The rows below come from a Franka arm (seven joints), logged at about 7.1 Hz.
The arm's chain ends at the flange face. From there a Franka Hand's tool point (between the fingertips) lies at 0.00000 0.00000 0.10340 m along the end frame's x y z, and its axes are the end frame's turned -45 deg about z.
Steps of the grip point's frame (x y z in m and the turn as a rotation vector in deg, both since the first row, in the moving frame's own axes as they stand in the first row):
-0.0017, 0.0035, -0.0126, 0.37, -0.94, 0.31
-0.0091, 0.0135, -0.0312, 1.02, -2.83, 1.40
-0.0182, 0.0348, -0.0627, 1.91, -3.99, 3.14
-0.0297, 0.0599, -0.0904, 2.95, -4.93, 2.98
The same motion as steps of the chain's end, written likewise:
0.0029, 0.0030, -0.0126, -0.40, -0.93, 0.31
0.0080, 0.0137, -0.0311, -1.28, -2.72, 1.40
0.0193, 0.0350, -0.0624, -1.47, -4.17, 3.14
0.0315, 0.0611, -0.0899, -1.40, -5.57, 2.98

